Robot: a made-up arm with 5 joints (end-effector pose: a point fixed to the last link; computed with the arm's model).
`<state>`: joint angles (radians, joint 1 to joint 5).
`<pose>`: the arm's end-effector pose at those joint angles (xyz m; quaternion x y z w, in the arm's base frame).
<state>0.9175 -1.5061 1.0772 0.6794 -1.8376</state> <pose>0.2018 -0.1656 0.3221 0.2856 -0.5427 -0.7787 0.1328</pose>
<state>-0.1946 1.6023 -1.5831 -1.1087 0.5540</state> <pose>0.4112 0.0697 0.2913 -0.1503 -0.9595 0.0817 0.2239</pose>
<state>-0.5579 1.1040 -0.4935 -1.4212 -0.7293</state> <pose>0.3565 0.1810 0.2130 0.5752 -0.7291 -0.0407 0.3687</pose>
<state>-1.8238 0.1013 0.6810 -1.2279 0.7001</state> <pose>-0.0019 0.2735 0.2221 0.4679 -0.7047 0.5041 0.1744</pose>
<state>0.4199 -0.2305 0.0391 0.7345 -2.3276</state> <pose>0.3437 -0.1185 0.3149 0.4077 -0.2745 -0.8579 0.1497</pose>
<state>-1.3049 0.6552 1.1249 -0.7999 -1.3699</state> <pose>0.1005 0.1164 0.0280 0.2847 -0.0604 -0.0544 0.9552</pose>
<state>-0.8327 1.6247 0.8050 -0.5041 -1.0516</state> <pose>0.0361 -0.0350 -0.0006 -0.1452 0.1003 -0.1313 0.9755</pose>
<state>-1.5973 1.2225 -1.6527 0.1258 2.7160</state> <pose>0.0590 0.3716 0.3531 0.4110 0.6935 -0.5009 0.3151</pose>
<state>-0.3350 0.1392 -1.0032 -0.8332 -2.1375</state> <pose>0.2360 0.0601 0.5446 -0.9504 0.3046 -0.0505 0.0380</pose>
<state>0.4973 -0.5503 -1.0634 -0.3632 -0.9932</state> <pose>0.0408 0.0198 0.5803 -0.2634 0.9434 -0.1403 0.1448</pose>
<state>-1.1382 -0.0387 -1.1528 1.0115 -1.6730</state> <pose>0.1545 0.1859 0.5080 0.7602 -0.1078 -0.1843 0.6136</pose>
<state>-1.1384 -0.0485 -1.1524 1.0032 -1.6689</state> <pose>0.1533 0.1834 0.5102 0.7656 -0.1101 -0.1810 0.6075</pose>
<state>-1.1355 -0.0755 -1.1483 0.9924 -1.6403</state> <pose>0.1509 0.1769 0.5148 0.7742 -0.1238 -0.1696 0.5971</pose>
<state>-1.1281 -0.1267 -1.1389 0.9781 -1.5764</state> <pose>0.1466 0.1646 0.5224 0.7861 -0.1546 -0.1472 0.5801</pose>
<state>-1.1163 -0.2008 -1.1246 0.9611 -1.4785</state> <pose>0.1401 0.1464 0.5318 0.7981 -0.2030 -0.1157 0.5554</pose>
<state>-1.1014 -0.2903 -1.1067 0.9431 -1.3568</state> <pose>0.1315 0.1241 0.5413 0.8057 -0.2646 -0.0803 0.5238</pose>
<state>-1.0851 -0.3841 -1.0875 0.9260 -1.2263</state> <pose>0.1216 0.1005 0.5489 0.8058 -0.3319 -0.0465 0.4882</pose>
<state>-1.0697 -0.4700 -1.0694 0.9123 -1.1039</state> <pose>0.1118 0.0789 0.5538 0.7983 -0.3952 -0.0188 0.4541</pose>
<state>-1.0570 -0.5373 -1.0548 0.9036 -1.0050</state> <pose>0.1036 0.0622 0.5563 0.7868 -0.4457 0.0007 0.4270</pose>
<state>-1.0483 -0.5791 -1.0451 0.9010 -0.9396</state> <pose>0.0985 0.0522 0.5570 0.7759 -0.4784 0.0123 0.4110</pose>
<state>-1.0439 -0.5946 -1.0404 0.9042 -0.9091</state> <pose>0.0969 0.0489 0.5569 0.7688 -0.4927 0.0176 0.4074</pose>
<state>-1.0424 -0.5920 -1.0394 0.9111 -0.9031</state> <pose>0.0977 0.0501 0.5564 0.7651 -0.4944 0.0187 0.4121</pose>
